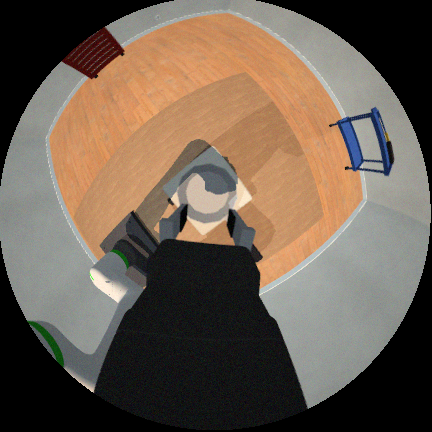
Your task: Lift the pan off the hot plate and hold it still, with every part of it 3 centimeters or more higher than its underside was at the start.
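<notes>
The pan is round, with a light inside and a grey rim. It sits on the square, cream-coloured hot plate, whose corners show around it; its far side lies in grey shadow. A dark piece, which looks like the pan's handle, shows partly at the right edge of the gripper body; the rest is hidden. My gripper is open and empty. Its two fingertips appear over the near left and near right of the pan's rim. The height between the fingertips and the pan is hard to tell.
The wooden table top spreads around the hot plate. The robot's own base and dark mounting plate are at the lower left. A dark red slatted piece of furniture stands at the upper left, a blue frame-like stand at the right.
</notes>
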